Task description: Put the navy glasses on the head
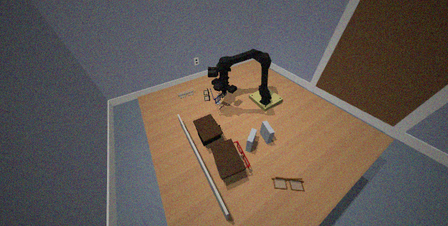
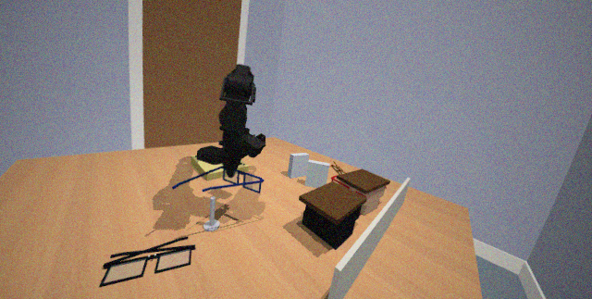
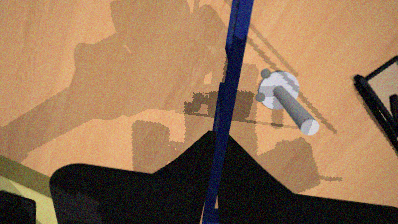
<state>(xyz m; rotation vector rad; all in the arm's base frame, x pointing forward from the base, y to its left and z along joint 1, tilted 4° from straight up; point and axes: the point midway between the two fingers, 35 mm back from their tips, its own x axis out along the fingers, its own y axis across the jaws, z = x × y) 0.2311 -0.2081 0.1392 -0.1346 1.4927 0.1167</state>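
Right now my gripper tip is 90 mm above the grey post, 60 mm to the left of it and 10 mm short of it. From my gripper tip the other things lie so: dark head 240 mm ahead, 140 mm to the left, 60 mm below; long white panel 400 mm ahead, 220 mm to the left, 60 mm below; pale head 360 mm to the left, 280 mm ahead, 60 mm below.
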